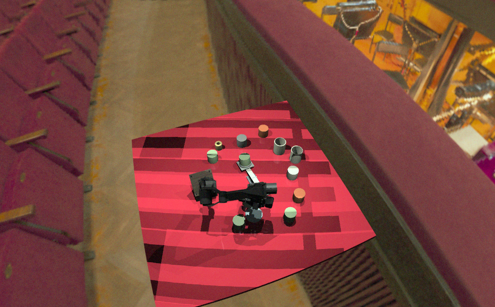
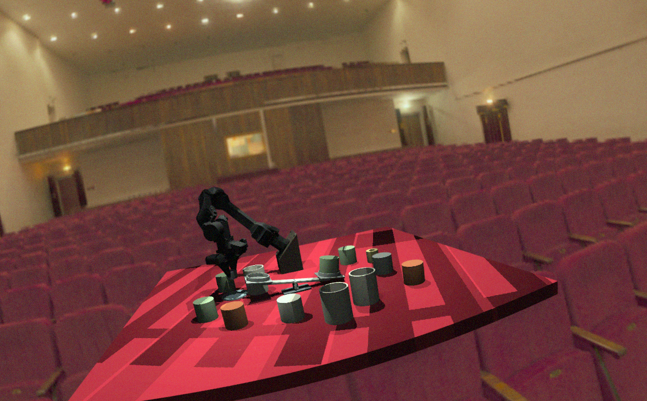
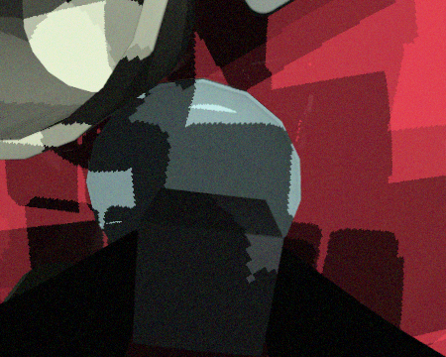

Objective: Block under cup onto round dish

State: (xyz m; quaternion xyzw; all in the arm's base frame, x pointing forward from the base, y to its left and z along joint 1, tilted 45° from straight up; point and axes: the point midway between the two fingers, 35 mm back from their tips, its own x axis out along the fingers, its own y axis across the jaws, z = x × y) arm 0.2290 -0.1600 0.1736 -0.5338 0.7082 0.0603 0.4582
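Now: the pale blue round dish 10 mm behind my gripper tip, 10 mm to the right of it and 80 mm below it. From my gripper tip the other things lie so: grey block 10 mm above.
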